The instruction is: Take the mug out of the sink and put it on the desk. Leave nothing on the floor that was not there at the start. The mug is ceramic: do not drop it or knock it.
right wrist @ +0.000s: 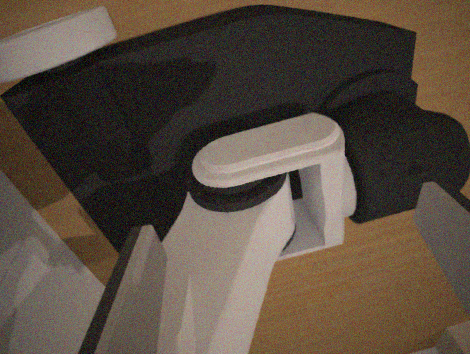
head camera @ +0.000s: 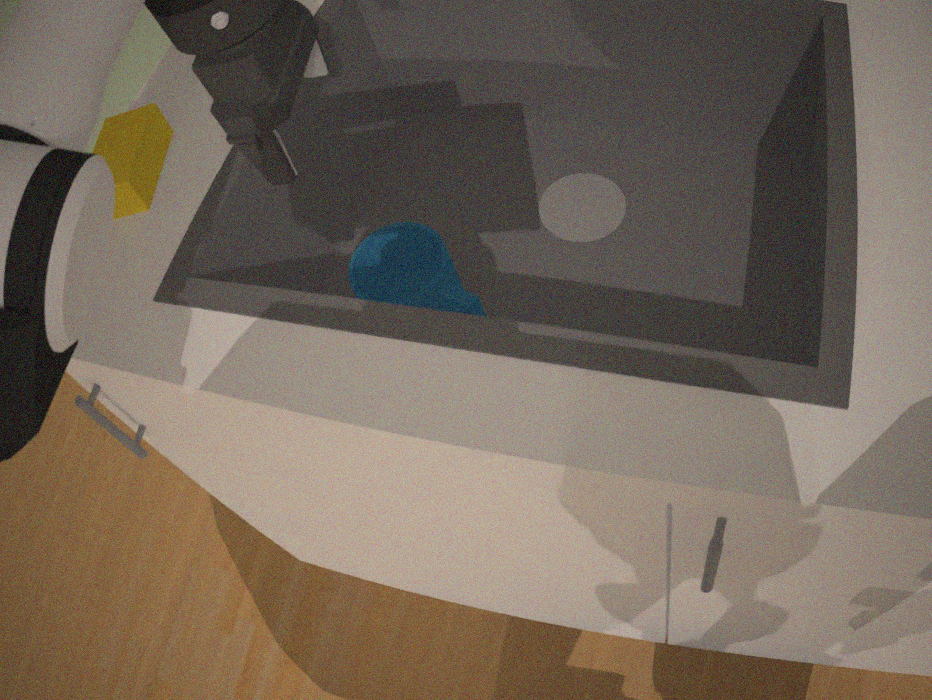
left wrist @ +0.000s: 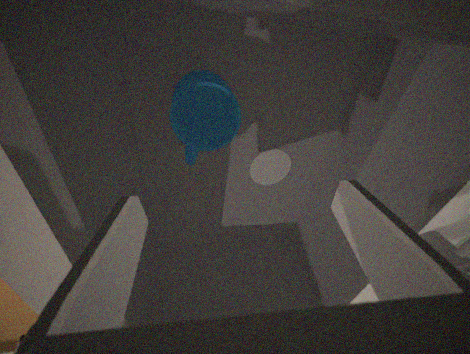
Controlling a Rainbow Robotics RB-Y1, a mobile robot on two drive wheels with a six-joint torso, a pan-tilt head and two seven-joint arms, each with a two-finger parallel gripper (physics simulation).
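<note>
The blue mug is in the dark grey sink, near the wall at the bottom of the head view. That wall's edge hides its lower part there. In the left wrist view its handle points down the picture. I cannot tell for certain whether it is upright. My left gripper is open and empty over the sink, above and left of the mug in the head view, and apart from it. My right gripper is open and empty, away from the sink. I cannot identify the desk.
A pale drain disc lies in the sink floor. A pale counter borders the sink. A yellow block-like object is at the left of the head view. Cabinet handles stick out. My dark base shows below my right gripper.
</note>
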